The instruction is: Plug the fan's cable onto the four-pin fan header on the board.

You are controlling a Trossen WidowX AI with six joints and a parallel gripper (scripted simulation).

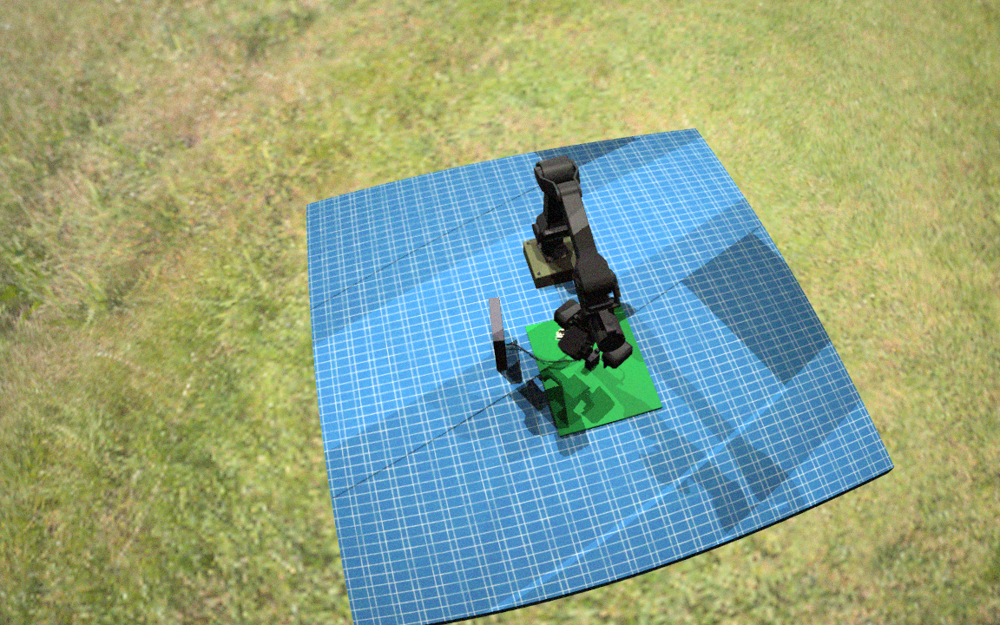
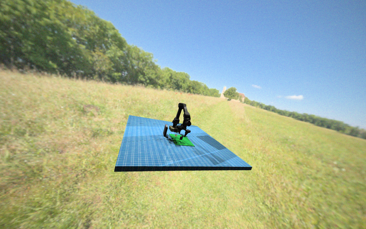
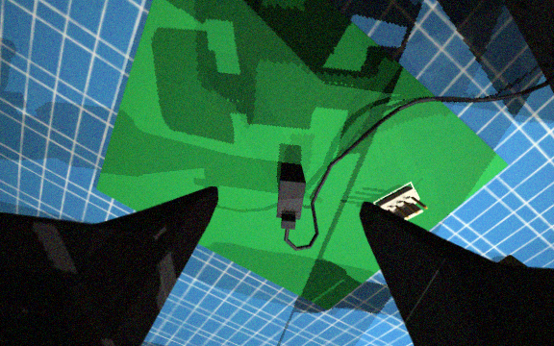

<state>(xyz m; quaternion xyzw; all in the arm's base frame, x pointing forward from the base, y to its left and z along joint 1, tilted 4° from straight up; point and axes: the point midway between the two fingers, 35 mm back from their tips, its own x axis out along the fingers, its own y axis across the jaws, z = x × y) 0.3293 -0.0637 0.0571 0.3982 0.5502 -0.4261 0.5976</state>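
My gripper tip is now 10 mm past the black fan plug, 10 mm to the right of it and 40 mm above it. From my gripper tip the other things lie so: pale fan header (110 mm behind, 10 mm to the right, 60 mm below); then green board (10 mm to the left, 70 mm below); then black fan (140 mm behind, 150 mm to the right).
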